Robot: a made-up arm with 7 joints. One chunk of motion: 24 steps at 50 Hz.
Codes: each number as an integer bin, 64 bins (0 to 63) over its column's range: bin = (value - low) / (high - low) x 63, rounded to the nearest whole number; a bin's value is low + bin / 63 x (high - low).
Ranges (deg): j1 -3.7..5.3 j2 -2.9..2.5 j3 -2..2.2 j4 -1.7..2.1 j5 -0.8..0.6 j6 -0.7..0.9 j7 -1.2..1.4
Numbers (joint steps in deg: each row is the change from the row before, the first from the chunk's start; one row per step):
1: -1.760 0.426 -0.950 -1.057 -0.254 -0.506 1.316
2: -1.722 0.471 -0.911 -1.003 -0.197 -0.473 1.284
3: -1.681 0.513 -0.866 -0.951 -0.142 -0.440 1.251
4: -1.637 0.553 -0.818 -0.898 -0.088 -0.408 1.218
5: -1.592 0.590 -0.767 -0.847 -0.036 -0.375 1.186
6: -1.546 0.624 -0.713 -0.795 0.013 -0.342 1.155
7: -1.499 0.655 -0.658 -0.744 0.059 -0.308 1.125
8: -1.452 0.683 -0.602 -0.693 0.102 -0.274 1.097
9: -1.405 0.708 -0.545 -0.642 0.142 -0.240 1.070
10: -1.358 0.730 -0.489 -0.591 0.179 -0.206 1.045
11: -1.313 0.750 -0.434 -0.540 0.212 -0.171 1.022
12: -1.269 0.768 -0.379 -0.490 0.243 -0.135 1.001
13: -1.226 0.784 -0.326 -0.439 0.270 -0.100 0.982
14: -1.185 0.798 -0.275 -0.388 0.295 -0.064 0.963
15: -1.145 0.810 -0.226 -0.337 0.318 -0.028 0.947
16: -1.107 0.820 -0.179 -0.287 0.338 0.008 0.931
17: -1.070 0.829 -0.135 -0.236 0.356 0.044 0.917
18: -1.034 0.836 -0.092 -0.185 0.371 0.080 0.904
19: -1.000 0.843 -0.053 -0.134 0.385 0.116 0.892
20: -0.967 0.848 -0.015 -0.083 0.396 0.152 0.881
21: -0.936 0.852 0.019 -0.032 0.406 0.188 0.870
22: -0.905 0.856 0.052 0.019 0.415 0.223 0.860
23: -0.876 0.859 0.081 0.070 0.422 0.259 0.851
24: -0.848 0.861 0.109 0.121 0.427 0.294 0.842
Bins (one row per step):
1: 14 39 16 11 25 8 61
2: 14 39 16 12 27 9 60
3: 14 40 17 12 30 10 59
4: 14 40 18 13 32 11 59
5: 15 41 18 14 34 13 58
6: 15 41 19 15 37 14 57
7: 15 41 20 16 39 15 56
8: 16 42 21 17 41 17 56
9: 16 42 22 18 42 18 55
10: 16 42 23 18 44 19 54
11: 17 43 23 19 46 21 54
12: 17 43 24 20 47 22 53
13: 17 43 25 21 48 24 53
14: 18 43 26 22 49 25 52
15: 18 43 27 23 50 26 52
16: 18 43 27 23 51 28 52
17: 18 44 28 24 52 29 51
18: 19 44 29 25 53 31 51
19: 19 44 29 26 53 32 51
20: 19 44 30 27 54 34 50
21: 19 44 30 28 54 35 50
22: 20 44 31 28 55 36 50
23: 20 44 31 29 55 38 50
24: 20 44 32 30 55 39 49

